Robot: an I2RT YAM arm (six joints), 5 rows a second.
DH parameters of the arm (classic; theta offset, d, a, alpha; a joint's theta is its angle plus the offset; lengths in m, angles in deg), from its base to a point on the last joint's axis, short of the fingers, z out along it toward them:
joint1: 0 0.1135 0.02 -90
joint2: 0 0 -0.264 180
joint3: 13.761 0 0.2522 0
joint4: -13.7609 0 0.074 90
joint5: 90 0 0 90
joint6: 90 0.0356 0 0
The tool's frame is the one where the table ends.
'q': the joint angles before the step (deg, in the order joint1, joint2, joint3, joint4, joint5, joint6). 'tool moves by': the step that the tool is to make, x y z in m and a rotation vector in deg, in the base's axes. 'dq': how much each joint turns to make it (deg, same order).
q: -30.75 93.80 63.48 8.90 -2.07 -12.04
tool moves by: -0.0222 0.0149 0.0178 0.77 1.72 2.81
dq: -0.02 -6.61 -1.71 -6.85 -2.53 -1.28
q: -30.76 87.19 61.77 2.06 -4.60 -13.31
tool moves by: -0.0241 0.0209 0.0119 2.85 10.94 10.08
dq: 0.23 -5.30 2.45 -19.72 -7.06 -7.61
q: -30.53 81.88 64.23 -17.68 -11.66 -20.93
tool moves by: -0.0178 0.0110 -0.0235 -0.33 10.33 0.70
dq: 0.47 -1.94 -3.76 -7.70 3.36 -4.41
